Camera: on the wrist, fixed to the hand. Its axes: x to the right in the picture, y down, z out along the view.
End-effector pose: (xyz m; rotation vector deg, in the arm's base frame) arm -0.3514 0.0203 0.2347 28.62 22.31 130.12
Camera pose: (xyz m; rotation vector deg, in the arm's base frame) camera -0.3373 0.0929 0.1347 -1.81 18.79 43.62
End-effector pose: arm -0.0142 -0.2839 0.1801 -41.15 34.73 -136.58
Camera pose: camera -0.1114 -0.2068 0.1884 52.26 -8.43 113.66
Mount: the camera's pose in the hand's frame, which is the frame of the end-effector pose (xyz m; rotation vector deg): 0.0216 -0.0989 -0.0722 -12.72 0.92 -90.23
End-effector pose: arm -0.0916 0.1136 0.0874 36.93 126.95 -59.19
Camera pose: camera -0.1929 0.1177 0.1594 78.33 -139.55 70.17
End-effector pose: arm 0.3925 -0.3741 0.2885 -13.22 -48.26 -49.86
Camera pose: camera 0.3660 -0.4863 0.2419 19.27 -47.21 -139.04
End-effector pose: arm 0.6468 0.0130 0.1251 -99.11 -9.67 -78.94
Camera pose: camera 0.5447 0.0127 0.1961 79.18 79.44 117.88
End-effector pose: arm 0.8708 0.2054 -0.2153 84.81 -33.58 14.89
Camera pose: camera 0.9542 0.2625 -0.2877 75.89 36.42 -56.21
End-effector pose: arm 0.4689 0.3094 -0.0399 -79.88 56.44 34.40
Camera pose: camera 0.5475 0.2221 0.0010 -107.01 -20.34 -29.23
